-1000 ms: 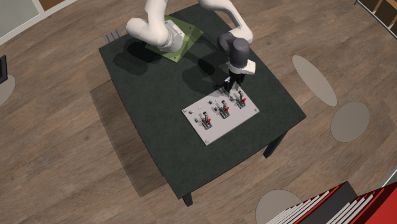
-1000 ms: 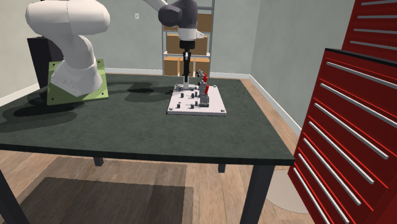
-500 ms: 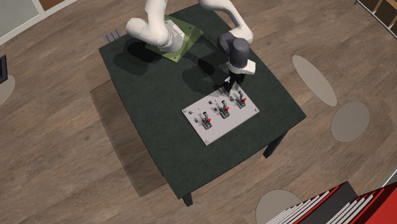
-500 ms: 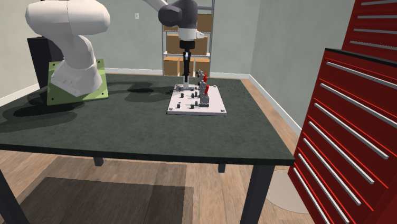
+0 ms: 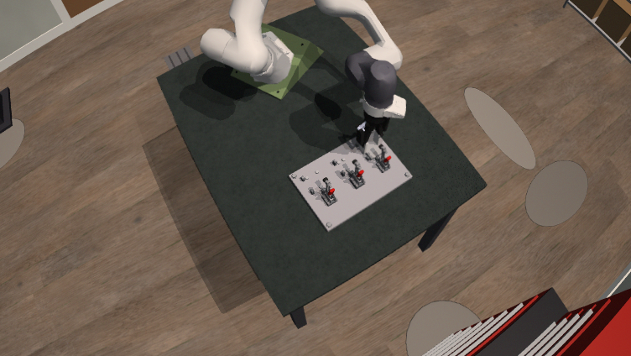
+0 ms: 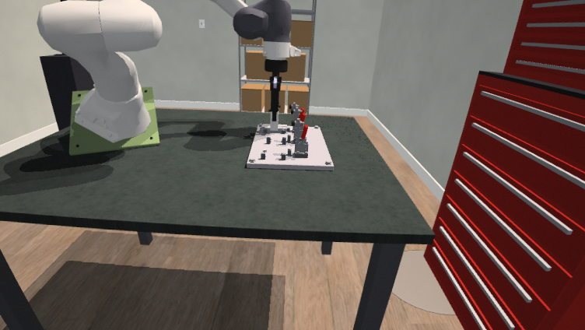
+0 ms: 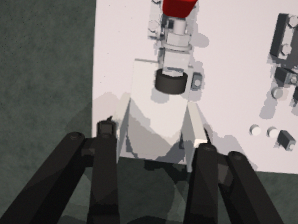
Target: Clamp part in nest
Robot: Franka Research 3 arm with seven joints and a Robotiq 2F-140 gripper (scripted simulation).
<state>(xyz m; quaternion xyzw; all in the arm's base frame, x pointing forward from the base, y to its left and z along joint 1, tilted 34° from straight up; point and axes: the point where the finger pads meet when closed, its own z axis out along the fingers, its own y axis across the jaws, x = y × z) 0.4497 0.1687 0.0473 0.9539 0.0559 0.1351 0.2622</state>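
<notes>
Right now my hand is 3 cm above the part. From my hand the other things lie so: light grey fixture plate (6 cm ahead, 11 cm to the right, 5 cm below); then clamp (8 cm ahead).
</notes>
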